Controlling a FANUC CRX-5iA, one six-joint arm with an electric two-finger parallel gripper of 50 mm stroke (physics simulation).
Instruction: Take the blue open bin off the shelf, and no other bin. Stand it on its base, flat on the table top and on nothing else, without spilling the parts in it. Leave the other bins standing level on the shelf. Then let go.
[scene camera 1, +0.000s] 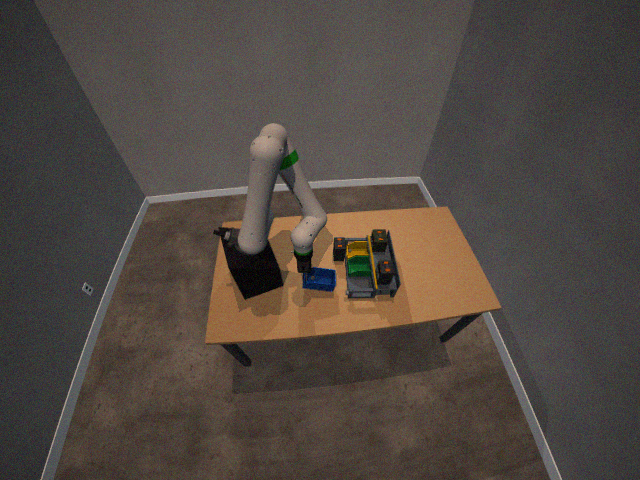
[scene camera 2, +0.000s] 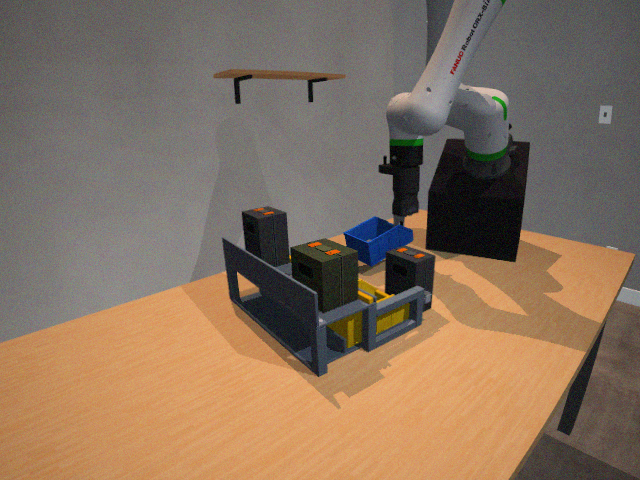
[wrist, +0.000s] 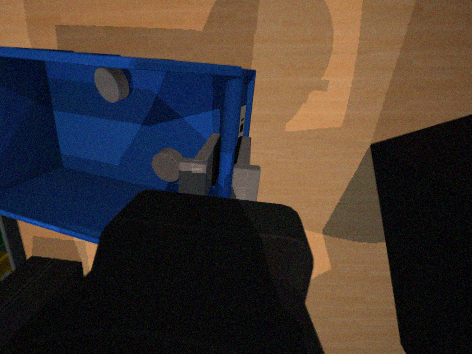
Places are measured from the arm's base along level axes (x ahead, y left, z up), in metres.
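Pixels of known places: gripper, fingertip midpoint: (scene camera 1: 304, 279) (wrist: 229, 151); arm's base at its link origin: (scene camera 2: 486, 164).
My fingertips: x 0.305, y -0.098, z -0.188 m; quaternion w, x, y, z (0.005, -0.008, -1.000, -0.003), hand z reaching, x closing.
Observation:
For each thing: its top centre in the pictures, then the offset to it from my fingertips. Level surfaces: height alone.
- blue open bin at its top centre: (wrist: 58, 161) (scene camera 2: 379, 221) (scene camera 1: 319, 274) dx +0.080, dy -0.002, dz +0.051 m
- green bin at its top centre: (scene camera 1: 363, 262) dx +0.343, dy +0.108, dz -0.001 m
- yellow bin at its top centre: (scene camera 2: 363, 291) (scene camera 1: 361, 247) dx +0.343, dy +0.220, dz -0.001 m
- dark box at its top centre: (scene camera 2: 410, 252) (scene camera 1: 339, 242) dx +0.206, dy +0.221, dz +0.050 m
- table at its surface level: dz -0.082 m
- olive box at its top centre: (scene camera 2: 323, 247) (scene camera 1: 380, 235) dx +0.441, dy +0.220, dz +0.117 m
- grey box at its top centre: (scene camera 2: 263, 211) (scene camera 1: 387, 266) dx +0.436, dy -0.011, dz +0.142 m
The blue open bin (scene camera 1: 319, 281) (scene camera 2: 366, 250) (wrist: 90, 137) is off the shelf, between it and the robot's base. It looks close to level and, by scene camera 2, a little above the table top; its underside is hard to see. Two round grey parts (wrist: 111, 85) (wrist: 167, 165) lie in it in the wrist view. My gripper (scene camera 2: 399, 222) (wrist: 229, 151) is shut on the bin's front rim, one finger inside and one outside. The grey shelf (scene camera 1: 360, 295) (scene camera 2: 368, 328) holds a green bin (scene camera 1: 358, 266) and a yellow bin (scene camera 1: 357, 250) (scene camera 2: 391, 320), which look level.
A dark box (scene camera 1: 338, 249) (scene camera 2: 408, 273) (wrist: 40, 282) stands on the table (scene camera 1: 439, 258) (scene camera 2: 129, 403) before the shelf's yellow-bin end. An olive box (scene camera 1: 378, 240) (scene camera 2: 324, 273) and a grey box (scene camera 1: 385, 271) (scene camera 2: 265, 235) stand behind the bins. The black pedestal (scene camera 1: 253, 273) (scene camera 2: 475, 211) (wrist: 430, 225) is on the robot's side.

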